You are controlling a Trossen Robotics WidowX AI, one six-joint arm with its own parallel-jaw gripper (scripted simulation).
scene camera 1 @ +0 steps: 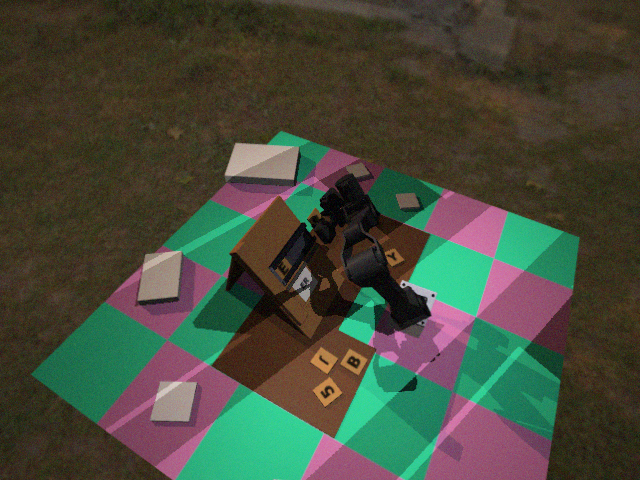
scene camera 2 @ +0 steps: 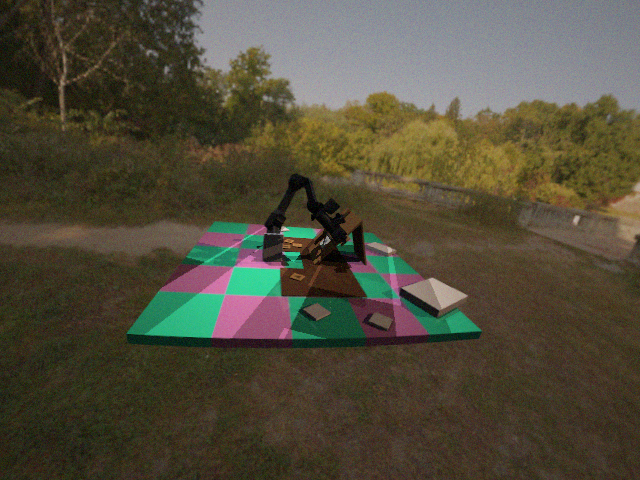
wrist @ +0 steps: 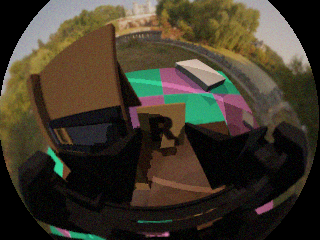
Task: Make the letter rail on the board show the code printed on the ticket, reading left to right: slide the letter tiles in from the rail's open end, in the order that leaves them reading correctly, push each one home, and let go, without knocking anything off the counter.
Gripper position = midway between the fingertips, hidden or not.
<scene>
In view: my gripper (scene camera 1: 316,220) and a sloped brown board (scene camera 1: 277,233).
My gripper shows as well in the wrist view (wrist: 163,128). The sloped brown board shows as well in the wrist view (wrist: 84,87).
</scene>
